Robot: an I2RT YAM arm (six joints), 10 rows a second.
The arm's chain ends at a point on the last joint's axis. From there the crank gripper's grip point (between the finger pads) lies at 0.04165 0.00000 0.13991 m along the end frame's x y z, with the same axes.
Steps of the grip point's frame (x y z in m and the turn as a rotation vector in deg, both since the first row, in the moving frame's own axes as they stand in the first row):
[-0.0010 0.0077 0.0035 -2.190 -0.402 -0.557]
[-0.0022 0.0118 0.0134 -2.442 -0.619 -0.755]
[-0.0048 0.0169 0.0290 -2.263 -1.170 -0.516]
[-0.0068 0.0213 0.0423 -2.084 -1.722 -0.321]
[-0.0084 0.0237 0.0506 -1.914 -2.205 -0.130]
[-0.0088 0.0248 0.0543 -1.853 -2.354 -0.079]
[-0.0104 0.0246 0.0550 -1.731 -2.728 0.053]
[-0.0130 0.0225 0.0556 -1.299 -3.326 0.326]
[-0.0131 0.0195 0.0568 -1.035 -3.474 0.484]
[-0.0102 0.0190 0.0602 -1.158 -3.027 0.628]
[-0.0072 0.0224 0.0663 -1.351 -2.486 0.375]
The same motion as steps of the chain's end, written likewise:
[0.0000 0.0027 0.0033 -2.190 -0.402 -0.557]
[-0.0007 0.0064 0.0131 -2.442 -0.619 -0.755]
[-0.0020 0.0117 0.0283 -2.263 -1.170 -0.516]
[-0.0026 0.0164 0.0412 -2.084 -1.722 -0.321]
[-0.0030 0.0191 0.0492 -1.914 -2.205 -0.130]
[-0.0030 0.0203 0.0528 -1.853 -2.354 -0.079]
[-0.0037 0.0203 0.0532 -1.731 -2.728 0.053]
[-0.0048 0.0191 0.0535 -1.299 -3.326 0.326]
[-0.0045 0.0166 0.0546 -1.035 -3.474 0.484]
[-0.0027 0.0157 0.0582 -1.158 -3.027 0.628]
[-0.0011 0.0188 0.0647 -1.351 -2.486 0.375]

